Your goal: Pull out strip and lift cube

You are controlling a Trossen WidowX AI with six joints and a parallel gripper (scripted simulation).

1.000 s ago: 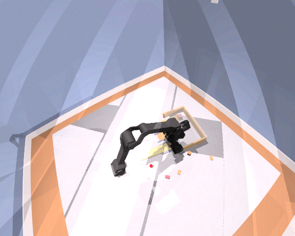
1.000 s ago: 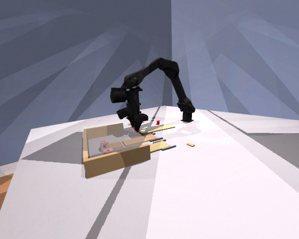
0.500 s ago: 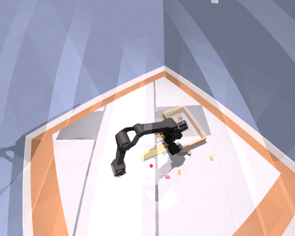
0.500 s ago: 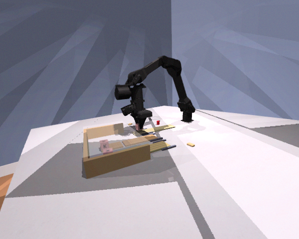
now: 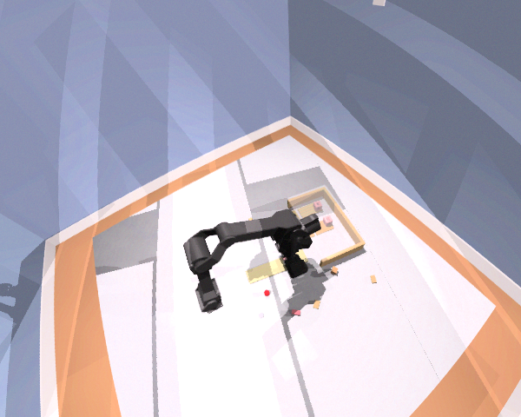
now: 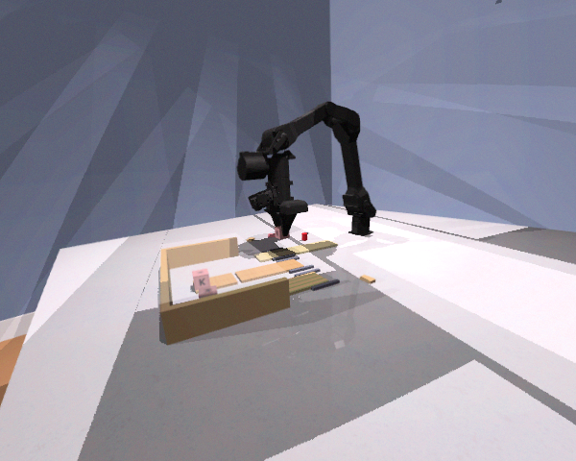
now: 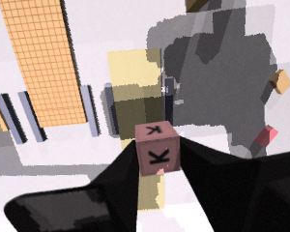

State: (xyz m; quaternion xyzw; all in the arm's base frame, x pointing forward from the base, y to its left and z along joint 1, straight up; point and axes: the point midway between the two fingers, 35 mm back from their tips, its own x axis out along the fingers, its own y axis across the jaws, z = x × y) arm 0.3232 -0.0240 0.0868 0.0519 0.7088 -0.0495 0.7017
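My gripper tip is now 130 mm past the red block, 50 mm to the left of it and 40 mm above it.
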